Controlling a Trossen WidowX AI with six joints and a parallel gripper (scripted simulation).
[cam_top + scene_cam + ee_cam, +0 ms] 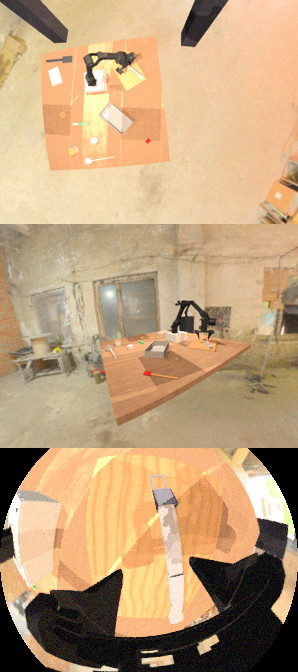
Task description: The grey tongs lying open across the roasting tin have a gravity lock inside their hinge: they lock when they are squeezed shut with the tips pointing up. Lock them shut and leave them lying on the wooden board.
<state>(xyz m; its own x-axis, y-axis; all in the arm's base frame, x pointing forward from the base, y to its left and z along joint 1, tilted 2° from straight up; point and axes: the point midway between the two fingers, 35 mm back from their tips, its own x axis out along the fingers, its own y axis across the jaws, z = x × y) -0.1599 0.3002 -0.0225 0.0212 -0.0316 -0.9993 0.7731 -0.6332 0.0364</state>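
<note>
The wooden board is 1 cm to the left of my gripper tip and 4 cm below it. Round my gripper tip: black spatula: 11 cm behind, 74 cm to the right, 5 cm below; grey roasting tin: 49 cm ahead, 7 cm to the right, 2 cm below; pale block: 8 cm ahead, 77 cm to the right, 4 cm below.
</note>
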